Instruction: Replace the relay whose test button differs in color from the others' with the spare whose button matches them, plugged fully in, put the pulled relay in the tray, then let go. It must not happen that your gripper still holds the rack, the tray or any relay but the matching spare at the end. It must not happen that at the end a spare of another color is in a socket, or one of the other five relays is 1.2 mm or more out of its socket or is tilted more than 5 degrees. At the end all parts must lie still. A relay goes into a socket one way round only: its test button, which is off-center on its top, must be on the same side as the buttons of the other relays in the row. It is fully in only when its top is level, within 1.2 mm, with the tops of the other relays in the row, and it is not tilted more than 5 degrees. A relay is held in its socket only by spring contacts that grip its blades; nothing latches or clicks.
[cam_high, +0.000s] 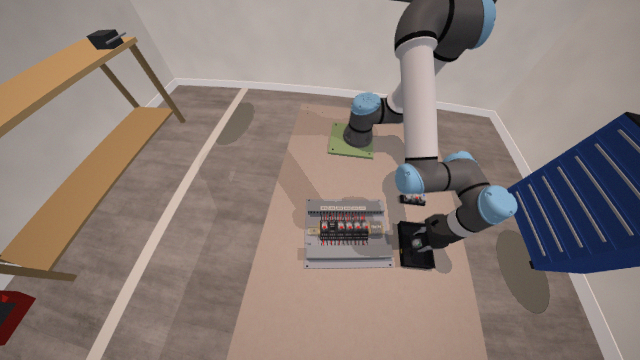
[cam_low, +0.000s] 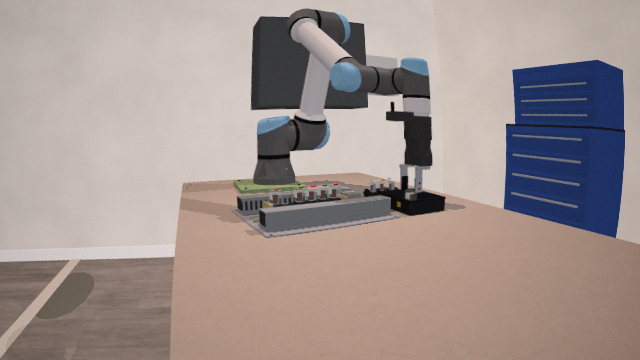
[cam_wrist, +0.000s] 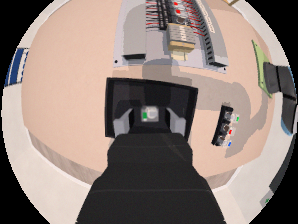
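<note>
Right now the black tray is 4 cm below my hand. From my hand the other things lie so: grey panel 26 cm to the right, 6 cm below, 1 cm behind; black spare holder 19 cm behind, 5 cm below.
</note>
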